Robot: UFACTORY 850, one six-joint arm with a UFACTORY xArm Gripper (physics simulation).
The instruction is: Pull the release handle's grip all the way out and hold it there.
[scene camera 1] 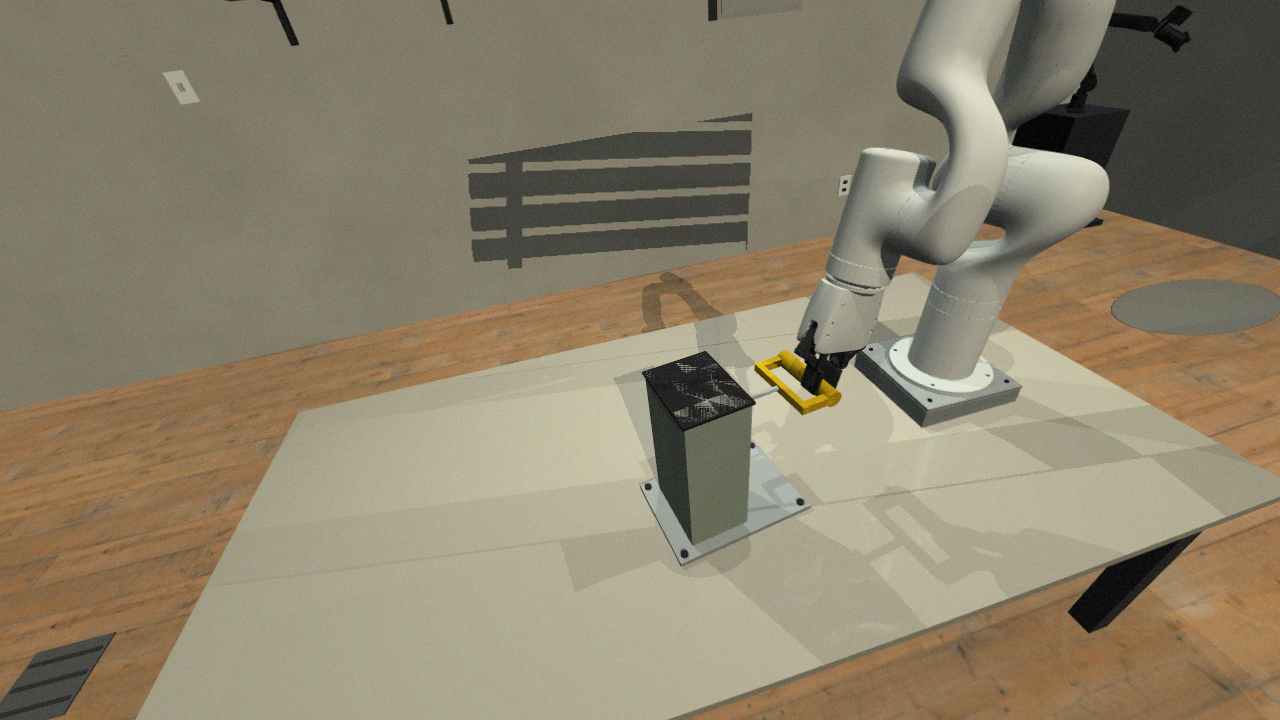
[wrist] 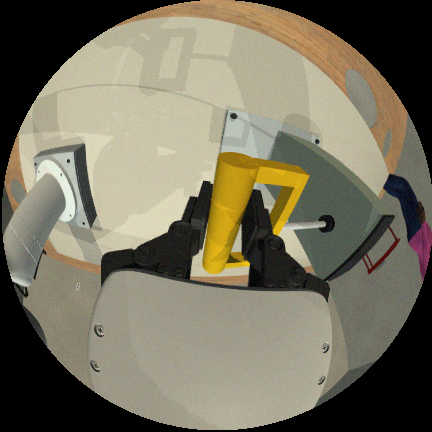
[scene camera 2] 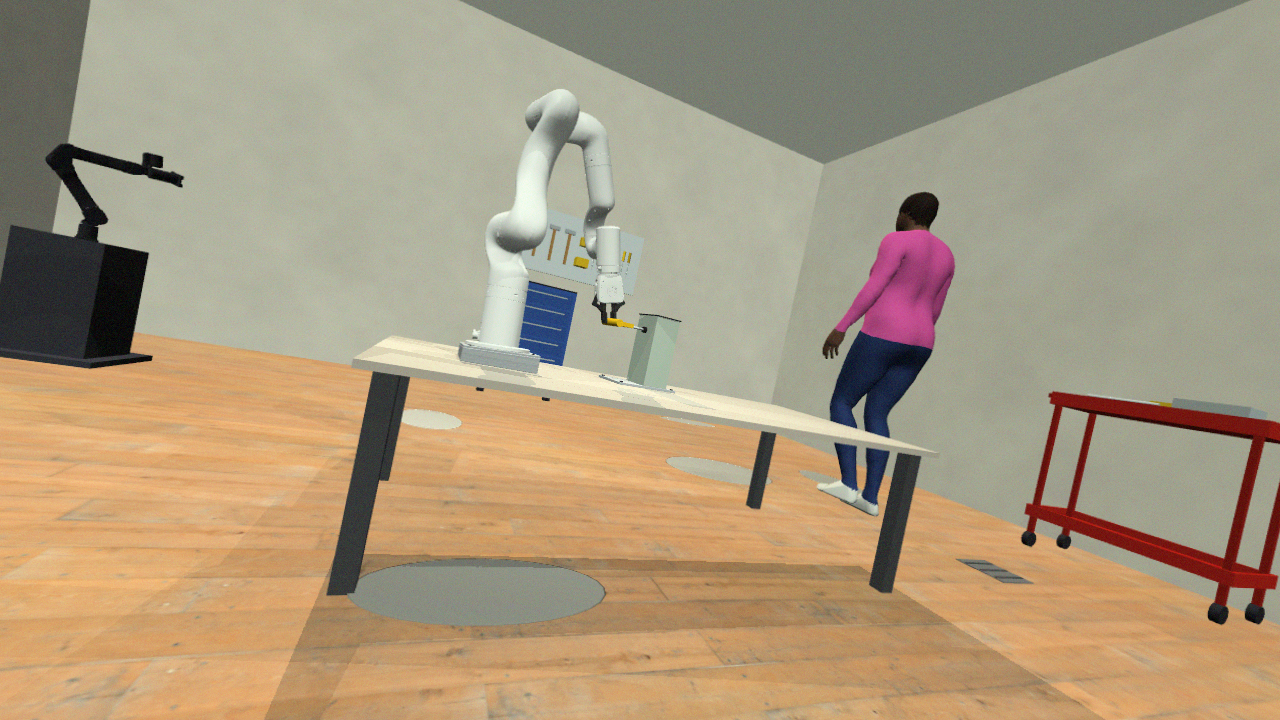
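The release handle is a yellow frame with a round grip bar (scene camera 1: 791,361) (wrist: 230,210). It also shows small in the scene camera 2 view, as a yellow handle (scene camera 2: 622,323). A thin pale rod (scene camera 1: 765,392) (wrist: 306,225) joins it to the upper part of a grey-green post (scene camera 1: 718,483) (scene camera 2: 656,353) (wrist: 330,190). A stretch of the rod shows between the frame and the post. My gripper (scene camera 1: 819,376) (scene camera 2: 607,317) (wrist: 228,200) is shut on the grip bar, with one black finger on each side of it. The handle is held well above the table.
The post stands on a bolted plate (scene camera 1: 776,501) (wrist: 240,137) on the table (scene camera 1: 402,537) (scene camera 2: 716,407). My arm's base (scene camera 1: 930,402) (scene camera 2: 497,357) (wrist: 82,190) is close behind the gripper. A person in pink (scene camera 2: 913,286) stands beyond the table, and a red cart (scene camera 2: 1136,535) is at the right.
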